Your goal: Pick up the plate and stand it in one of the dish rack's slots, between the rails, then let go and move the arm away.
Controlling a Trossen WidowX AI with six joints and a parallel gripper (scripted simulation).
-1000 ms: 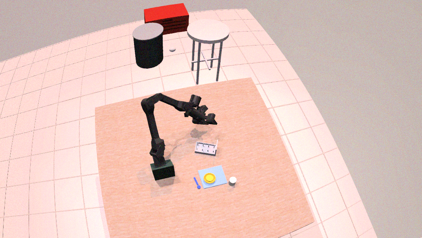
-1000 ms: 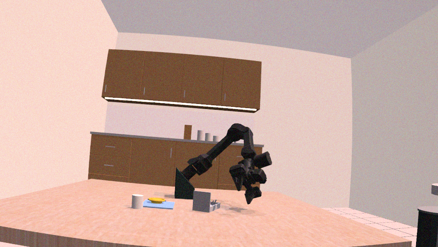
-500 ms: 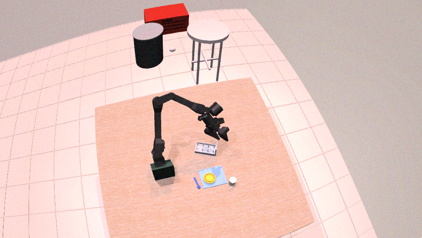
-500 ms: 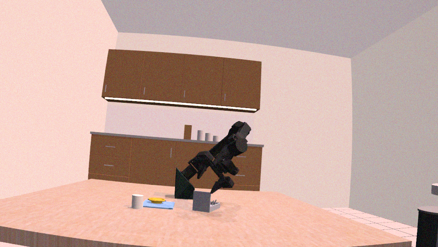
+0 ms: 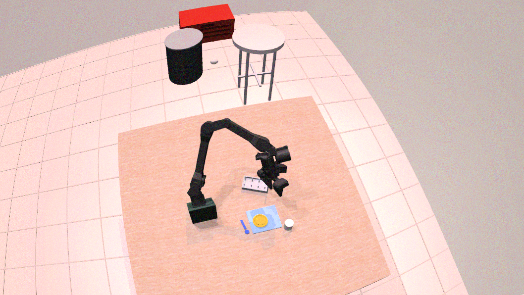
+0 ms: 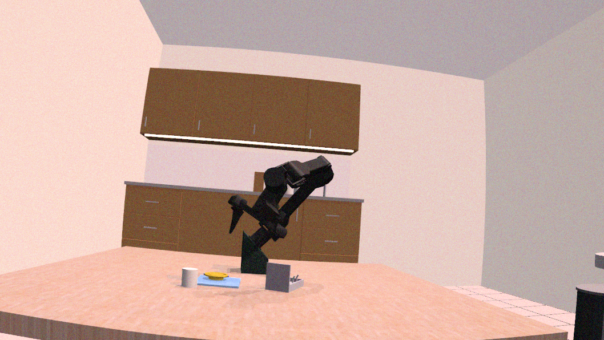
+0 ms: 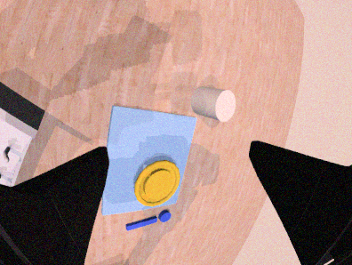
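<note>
Now: the yellow plate 120 mm below my gripper tip, 100 mm behind it and 70 mm to the right of it. Also, from my gripper tip: grey dish rack (140 mm to the left, 110 mm below, 40 mm behind); then light blue mat (130 mm below, 70 mm behind, 60 mm to the right); then white cup (140 mm to the right, 110 mm below, 20 mm ahead).
</note>
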